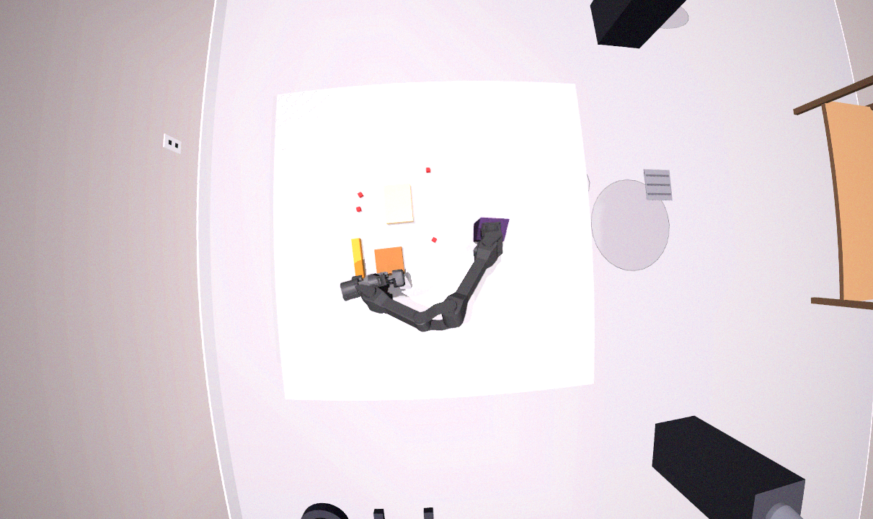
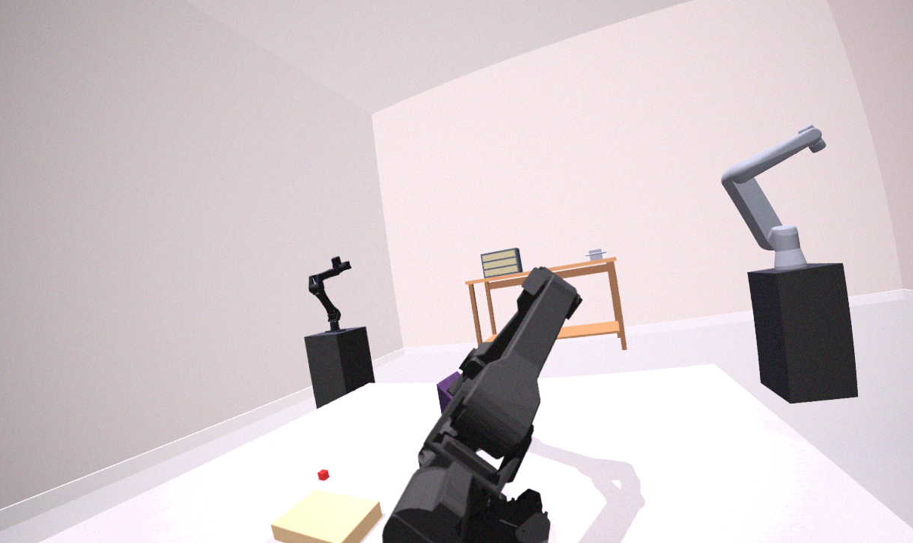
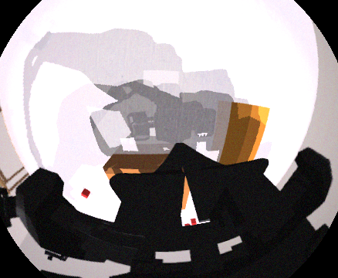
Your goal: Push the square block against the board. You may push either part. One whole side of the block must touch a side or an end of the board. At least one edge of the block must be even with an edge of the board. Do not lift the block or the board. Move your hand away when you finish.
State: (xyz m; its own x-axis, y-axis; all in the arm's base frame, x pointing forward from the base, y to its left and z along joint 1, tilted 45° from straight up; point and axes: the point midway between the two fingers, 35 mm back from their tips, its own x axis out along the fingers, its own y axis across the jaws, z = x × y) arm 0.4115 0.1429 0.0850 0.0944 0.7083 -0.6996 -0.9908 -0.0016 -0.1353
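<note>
The long orange band lies 8 cm ahead of my gripper tip, 5 cm to the right of it and 1 cm above it. The rest, counted from my gripper tip: pale yellow flat rectangle (29 cm to the right, 8 cm behind, 1 cm above); orange square block (7 cm to the right, 3 cm behind, 1 cm above).
</note>
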